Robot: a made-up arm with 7 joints.
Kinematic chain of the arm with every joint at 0, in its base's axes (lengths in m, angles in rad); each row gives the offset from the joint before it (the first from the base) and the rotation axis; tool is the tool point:
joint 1: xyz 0 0 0.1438 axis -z
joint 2: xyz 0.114 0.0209 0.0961 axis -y
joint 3: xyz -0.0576 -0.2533 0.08 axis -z
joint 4: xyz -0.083 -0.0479 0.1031 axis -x
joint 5: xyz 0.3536 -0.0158 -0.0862 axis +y
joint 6: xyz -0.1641 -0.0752 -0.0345 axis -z
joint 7: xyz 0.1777 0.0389 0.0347 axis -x
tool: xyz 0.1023 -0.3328 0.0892
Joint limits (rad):
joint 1: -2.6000..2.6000
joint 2: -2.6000..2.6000
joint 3: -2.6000..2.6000
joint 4: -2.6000..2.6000
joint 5: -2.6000..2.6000
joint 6: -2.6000..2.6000
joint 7: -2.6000..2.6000
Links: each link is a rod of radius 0.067 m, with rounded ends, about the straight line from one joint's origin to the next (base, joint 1, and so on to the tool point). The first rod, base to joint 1, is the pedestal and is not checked.
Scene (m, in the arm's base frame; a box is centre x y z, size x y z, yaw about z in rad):
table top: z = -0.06
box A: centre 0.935 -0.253 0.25 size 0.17 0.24 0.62 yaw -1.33
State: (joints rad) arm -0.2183 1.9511 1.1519 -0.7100 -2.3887 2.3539 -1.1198
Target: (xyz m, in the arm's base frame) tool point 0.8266 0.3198 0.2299
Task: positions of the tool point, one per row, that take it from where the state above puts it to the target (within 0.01 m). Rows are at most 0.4 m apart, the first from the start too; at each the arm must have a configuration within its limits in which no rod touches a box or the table.
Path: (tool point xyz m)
1: 0.5215 -0.6452 0.6979
2: 0.6250 -0.2745 0.7547
3: 0.6124 0.0820 0.6799
4: 0.7325 0.1359 0.5673
5: 0.8100 0.2218 0.4126
6: 0.8266 0.3198 0.2299

